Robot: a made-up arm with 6 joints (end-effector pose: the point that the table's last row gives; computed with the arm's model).
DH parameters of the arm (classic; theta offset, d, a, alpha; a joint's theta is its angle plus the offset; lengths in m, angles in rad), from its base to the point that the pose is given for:
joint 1: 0 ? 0 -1.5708
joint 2: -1.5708 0 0.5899 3.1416
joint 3: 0 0 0 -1.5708
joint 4: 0 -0.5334 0 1.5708
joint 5: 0 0.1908 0 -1.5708
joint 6: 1.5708 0 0 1.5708
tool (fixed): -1.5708 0 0 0
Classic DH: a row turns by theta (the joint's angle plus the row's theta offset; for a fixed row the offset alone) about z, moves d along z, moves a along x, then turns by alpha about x.
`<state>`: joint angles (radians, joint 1 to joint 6).
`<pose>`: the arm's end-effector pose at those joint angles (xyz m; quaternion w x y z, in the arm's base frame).
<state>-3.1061 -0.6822 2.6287 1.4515 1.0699 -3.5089</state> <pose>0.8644 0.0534 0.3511 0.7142 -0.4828 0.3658 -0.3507</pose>
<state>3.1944 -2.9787 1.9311 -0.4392 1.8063 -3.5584</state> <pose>0.0614 0.1762 -0.9512 0.2450 -0.1450 -0.9376 0.1997</pose>
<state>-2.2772 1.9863 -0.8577 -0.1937 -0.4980 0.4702</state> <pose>-0.1548 0.1071 -0.1896 0.0939 0.9184 0.3580 0.1403</pose>
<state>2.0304 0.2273 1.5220 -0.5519 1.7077 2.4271</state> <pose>-0.0206 0.4078 1.2305 0.9247 0.2568 -0.1235 -0.2525</pose>
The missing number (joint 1, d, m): 0.1698
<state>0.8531 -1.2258 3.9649 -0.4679 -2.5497 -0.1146</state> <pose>-0.1256 -0.4028 -0.1438 0.2694 0.2483 -0.9304 0.0125</pose>
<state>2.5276 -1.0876 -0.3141 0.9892 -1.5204 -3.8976</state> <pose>0.2665 -0.0596 0.9306 0.0957 0.7482 0.6374 -0.1573</pose>
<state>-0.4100 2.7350 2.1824 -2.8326 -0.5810 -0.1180</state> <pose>0.6749 -0.0951 -0.7014 0.0717 0.9901 -0.1208 -0.0056</pose>
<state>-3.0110 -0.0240 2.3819 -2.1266 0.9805 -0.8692</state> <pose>0.3114 -0.0606 1.2377 0.6982 -0.1590 -0.5864 0.3786</pose>
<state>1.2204 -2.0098 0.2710 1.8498 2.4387 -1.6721</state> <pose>-0.3997 -0.9407 0.2040 0.0449 -0.5610 -0.6821 0.4669</pose>
